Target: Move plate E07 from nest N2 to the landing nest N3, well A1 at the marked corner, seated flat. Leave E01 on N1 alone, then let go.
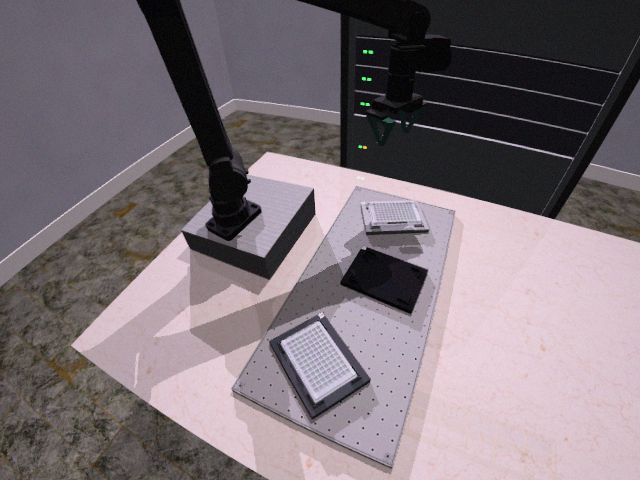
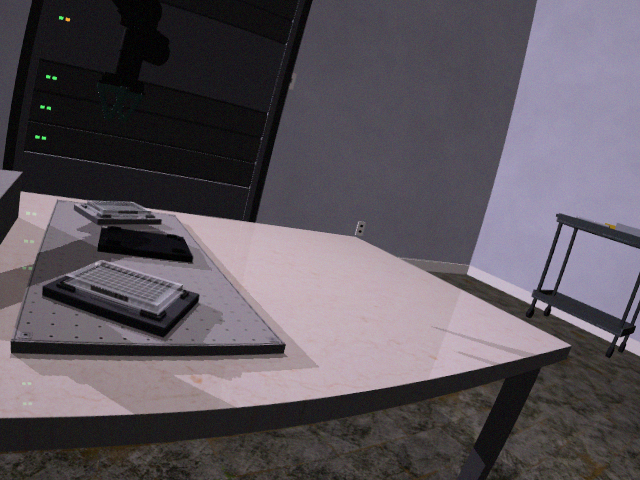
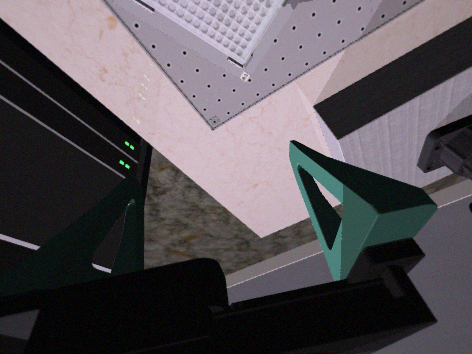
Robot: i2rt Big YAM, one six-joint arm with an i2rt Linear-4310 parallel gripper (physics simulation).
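A clear well plate sits on the far grey nest. Another well plate sits on the near dark nest. I cannot read which plate is E07 or E01. The black middle nest holds no plate, so it appears to be N3. A small white tag marks a corner of the far nest. My gripper is open and empty, pointing down, high above the far end of the board.
The nests stand on a perforated board on the pale table. The arm's base stands on a grey block left of the board. A dark rack stands behind the table, and a cart at the right.
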